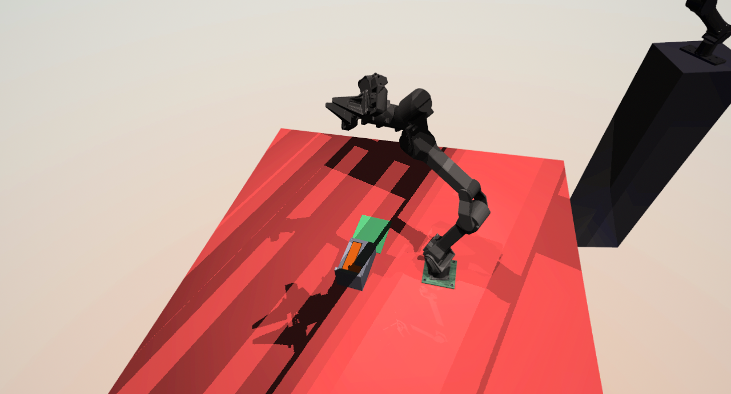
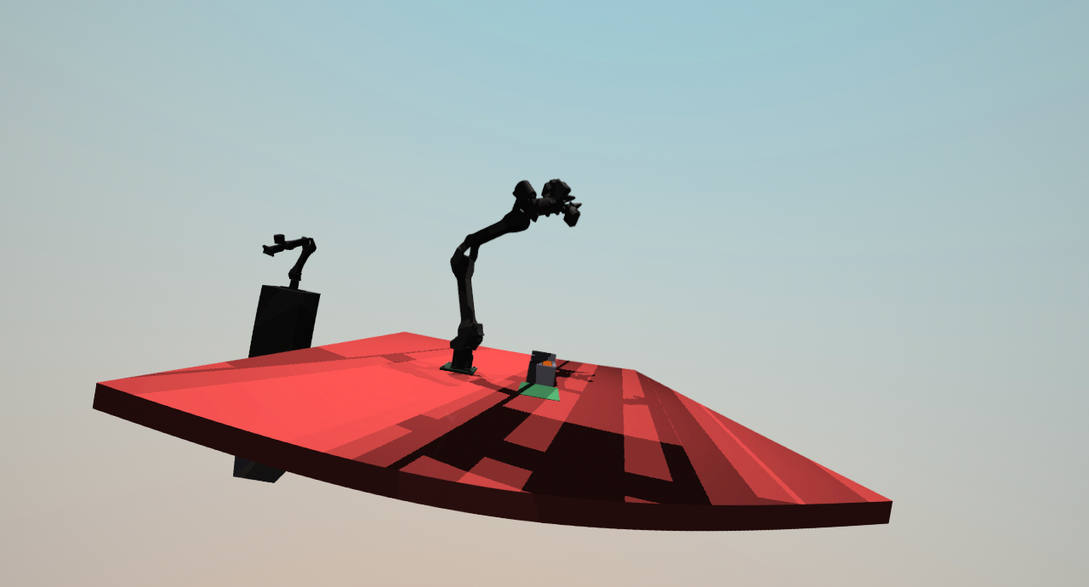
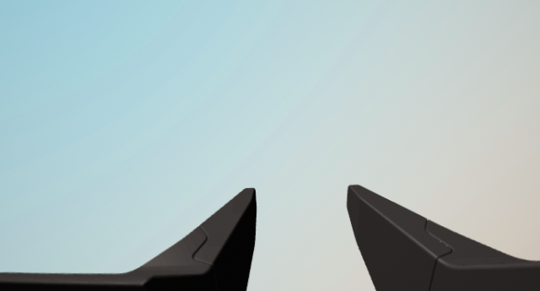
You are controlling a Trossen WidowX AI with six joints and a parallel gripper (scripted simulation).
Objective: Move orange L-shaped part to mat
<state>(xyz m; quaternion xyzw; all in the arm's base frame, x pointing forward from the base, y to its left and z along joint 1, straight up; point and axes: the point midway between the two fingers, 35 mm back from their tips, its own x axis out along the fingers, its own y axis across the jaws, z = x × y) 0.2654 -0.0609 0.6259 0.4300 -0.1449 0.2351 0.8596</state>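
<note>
My gripper tip is 2 cm past the orange L-shaped part, 5 cm to the right of it and 60 cm above it. The rest, counted from my gripper tip: green mat 6 cm behind, 11 cm to the right, 66 cm below.
</note>
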